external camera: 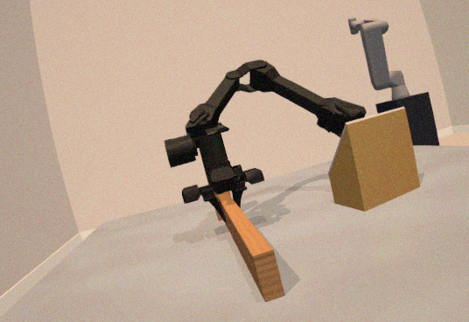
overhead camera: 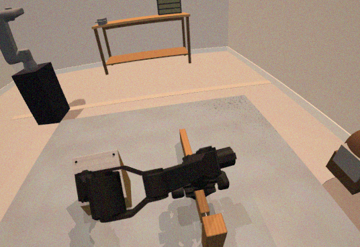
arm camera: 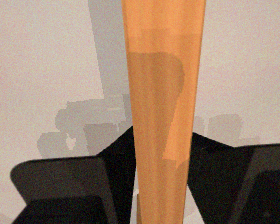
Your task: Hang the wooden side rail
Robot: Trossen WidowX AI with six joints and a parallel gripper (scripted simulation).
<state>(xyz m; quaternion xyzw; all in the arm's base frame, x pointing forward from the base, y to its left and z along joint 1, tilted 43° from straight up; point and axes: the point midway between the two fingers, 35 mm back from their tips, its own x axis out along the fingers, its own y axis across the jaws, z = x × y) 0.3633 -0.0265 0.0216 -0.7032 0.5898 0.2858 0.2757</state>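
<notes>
Now: the headboard post 16 cm to the right of my gripper tip, 5 cm above it and 1 cm ahead of it.
</notes>
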